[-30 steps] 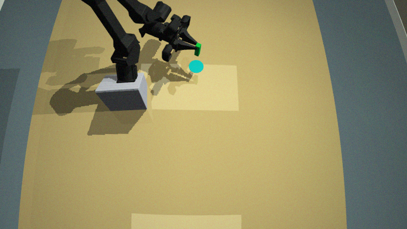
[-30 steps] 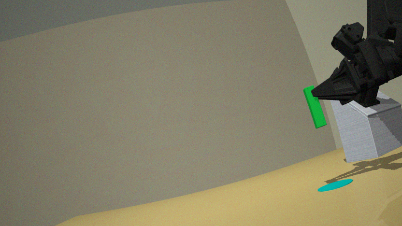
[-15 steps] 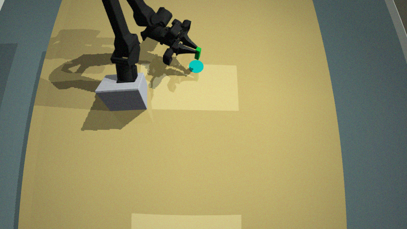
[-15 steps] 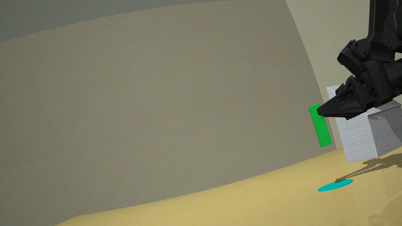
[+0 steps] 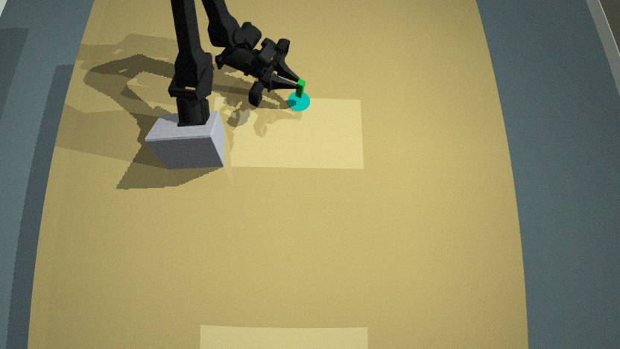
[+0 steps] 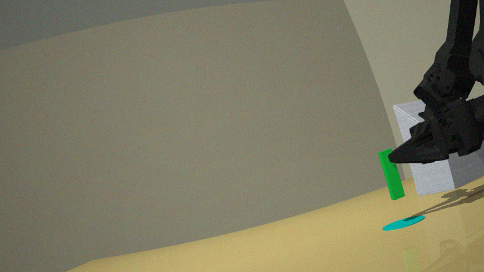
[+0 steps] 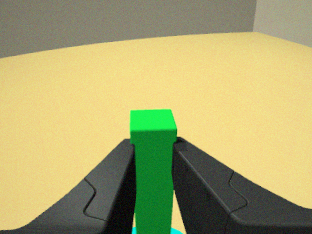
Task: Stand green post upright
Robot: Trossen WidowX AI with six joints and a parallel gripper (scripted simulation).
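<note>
The cyan circle lies 9 cm below my gripper tip. The rest, counted from my gripper tip: green post: 2 cm below.
</note>
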